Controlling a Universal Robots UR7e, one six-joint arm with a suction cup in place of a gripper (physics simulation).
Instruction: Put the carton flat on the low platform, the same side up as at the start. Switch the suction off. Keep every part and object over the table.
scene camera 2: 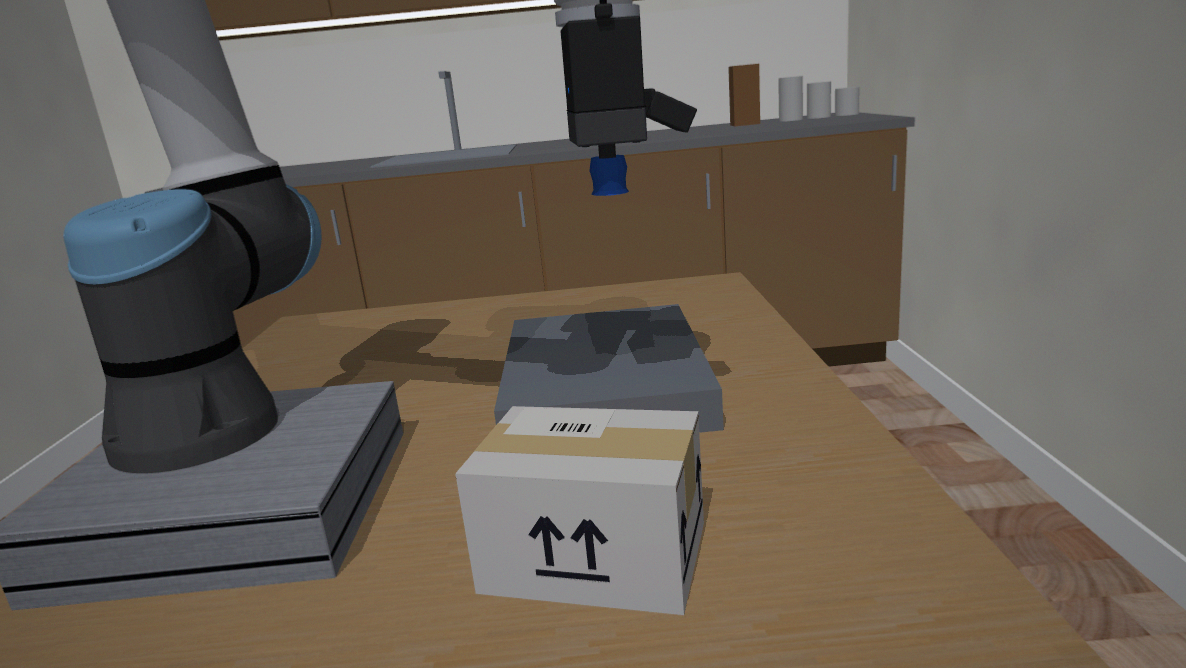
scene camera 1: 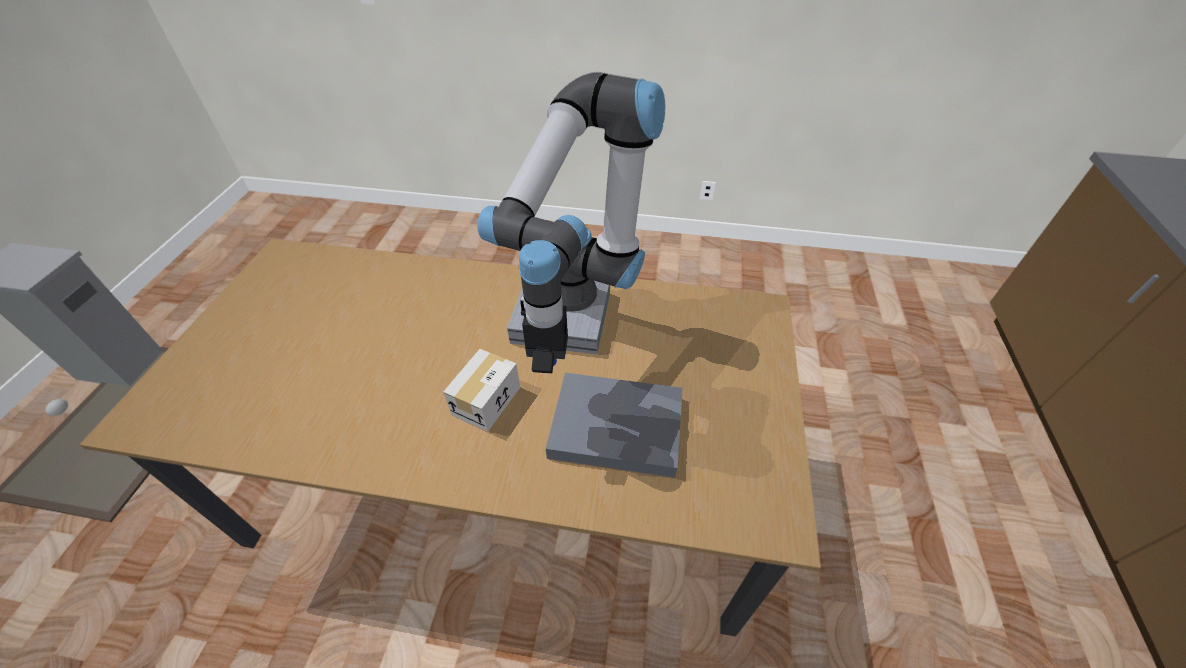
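Seen in the pictures: hand, its tool point: (scene camera 2: 610, 192); arm's base, origin of its link: (scene camera 2: 196, 435) (scene camera 1: 572, 293).
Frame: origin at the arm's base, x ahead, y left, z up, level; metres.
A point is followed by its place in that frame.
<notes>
The white carton (scene camera 1: 483, 390) @[x 0.411, y -0.179, z 0.035 m] (scene camera 2: 572, 497) @[x 0.355, y -0.252, z 0.021 m] stands upright and flat on the table, with its tape and barcode label on top and the arrows on its sides pointing up. The low grey platform (scene camera 1: 576, 414) @[x 0.425, y 0.058, z -0.021 m] (scene camera 2: 610, 401) @[x 0.413, y 0.003, z -0.023 m] lies beside it, a gap apart in scene camera 1. My gripper, a blue suction cup (scene camera 2: 609, 189), is open: it points down and hangs high in the air with nothing on it, touching neither the carton nor the platform. In scene camera 1 the cup is mostly hidden behind the black tool parts.
The wooden table (scene camera 1: 331, 356) @[x 0.253, y -0.683, z -0.069 m] (scene camera 2: 813, 497) @[x 0.569, y -0.156, z -0.069 m] carries the robot's grey base block (scene camera 1: 520, 334) @[x 0.161, y -0.134, z -0.023 m] (scene camera 2: 356, 481) @[x 0.165, y -0.083, z -0.031 m], behind the carton and platform in scene camera 1. The arm's shadow falls across the platform. The platform lies near the table's right end in scene camera 1.
</notes>
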